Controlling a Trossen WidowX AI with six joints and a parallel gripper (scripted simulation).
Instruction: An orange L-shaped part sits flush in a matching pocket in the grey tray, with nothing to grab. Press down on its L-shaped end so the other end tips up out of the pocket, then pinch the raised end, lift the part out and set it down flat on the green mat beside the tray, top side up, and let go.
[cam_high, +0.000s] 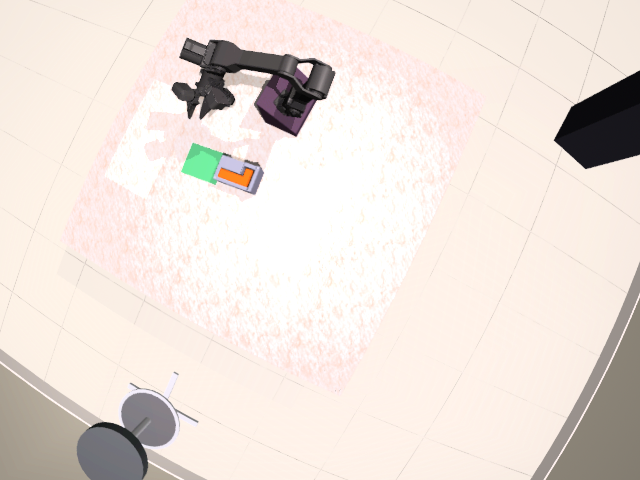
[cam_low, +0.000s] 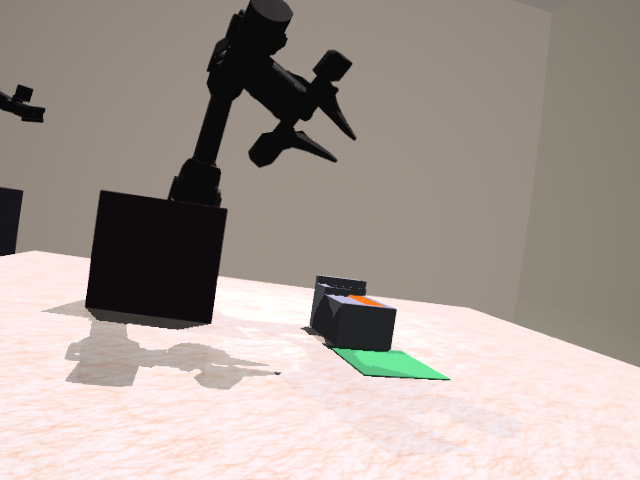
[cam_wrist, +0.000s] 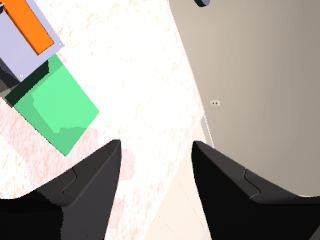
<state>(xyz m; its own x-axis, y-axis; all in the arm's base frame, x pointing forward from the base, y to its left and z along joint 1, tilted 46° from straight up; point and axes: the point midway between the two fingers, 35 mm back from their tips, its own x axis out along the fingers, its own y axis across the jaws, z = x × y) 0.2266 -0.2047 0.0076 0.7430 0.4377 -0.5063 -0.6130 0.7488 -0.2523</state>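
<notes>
Right now my gripper tip is 23 cm above the orange part, 15 cm to the right of it and 6 cm short of it. From my gripper tip the other things lie so: green mat 29 cm below, 9 cm ahead, 1 cm to the right.
</notes>
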